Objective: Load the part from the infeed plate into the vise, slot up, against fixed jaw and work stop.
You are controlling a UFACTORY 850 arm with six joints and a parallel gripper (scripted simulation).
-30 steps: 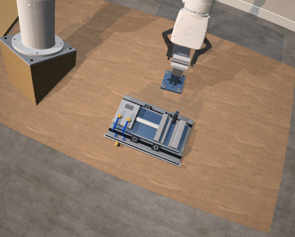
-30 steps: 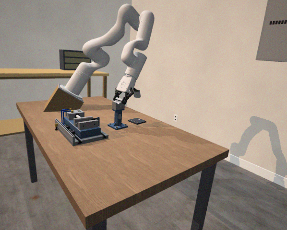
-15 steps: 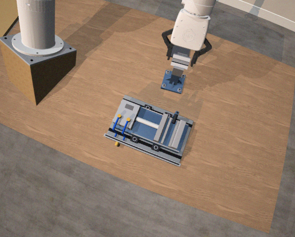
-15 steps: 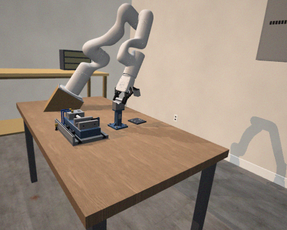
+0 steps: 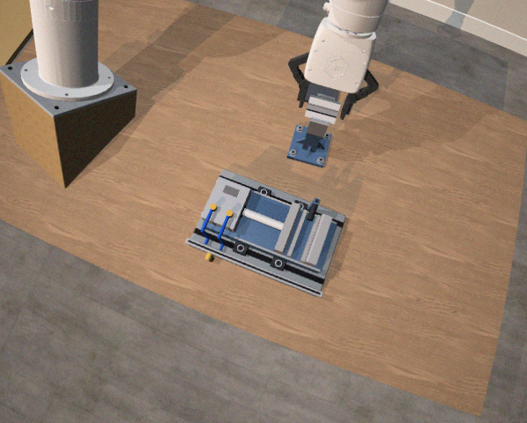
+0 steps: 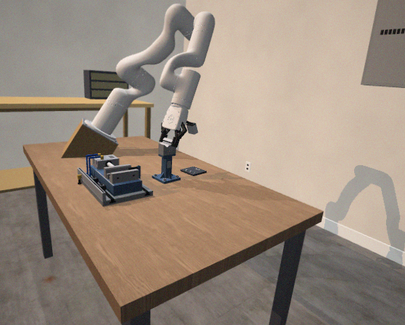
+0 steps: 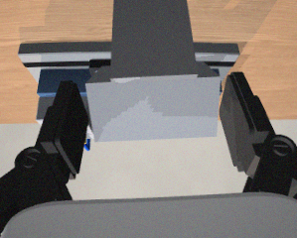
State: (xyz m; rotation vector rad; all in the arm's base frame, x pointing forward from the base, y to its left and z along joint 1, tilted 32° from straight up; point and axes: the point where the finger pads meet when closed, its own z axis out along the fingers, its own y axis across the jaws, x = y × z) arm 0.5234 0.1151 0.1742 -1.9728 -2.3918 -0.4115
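Now: the part 1 cm to the right of my hand and 1 cm below it. From my hand the other things lie so: work stop 8 cm ahead, 18 cm to the right, 8 cm below; then V-block post 1 cm to the right, 11 cm below; then infeed plate 5 cm behind, 16 cm to the left, 16 cm below.
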